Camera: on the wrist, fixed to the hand. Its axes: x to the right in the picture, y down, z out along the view.
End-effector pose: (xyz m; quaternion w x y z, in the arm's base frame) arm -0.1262 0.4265 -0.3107 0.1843 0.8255 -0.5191 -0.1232
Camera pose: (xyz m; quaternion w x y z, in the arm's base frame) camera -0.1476 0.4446 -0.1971 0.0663 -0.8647 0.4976 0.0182
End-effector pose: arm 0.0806 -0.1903 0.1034 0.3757 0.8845 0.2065 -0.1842
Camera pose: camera 0.1043 -0.1620 0.2145 0.1242 0.9342 0.1805 -0.2814
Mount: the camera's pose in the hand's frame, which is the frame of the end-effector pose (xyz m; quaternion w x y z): -0.0269 0.0594 -0.0972 0.9621 0.2660 -0.0346 -0.0496
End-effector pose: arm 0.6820 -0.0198 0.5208 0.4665 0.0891 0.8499 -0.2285
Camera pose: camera 0.6453 0.0799 0.5698 0.4432 0.1597 0.7451 -0.4721
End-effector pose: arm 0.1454 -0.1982 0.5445 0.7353 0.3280 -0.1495 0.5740
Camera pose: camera 0.0662 -0.1472 0.4750 0.6434 0.5384 -0.0003 0.5442
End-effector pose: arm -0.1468 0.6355 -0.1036 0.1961 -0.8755 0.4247 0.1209
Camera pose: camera -0.2058 0.5775 -0.0208 0.4422 -0.8070 0.3906 0.0239
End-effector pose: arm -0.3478 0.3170 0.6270 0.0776 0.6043 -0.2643 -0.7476
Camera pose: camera -0.2611 0.2490 0.6666 0.1323 -0.5893 0.4259 0.6737
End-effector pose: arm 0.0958 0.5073 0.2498 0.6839 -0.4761 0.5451 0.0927
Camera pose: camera -0.0169 0.4762 0.2442 0.8080 -0.2999 0.5018 -0.0733
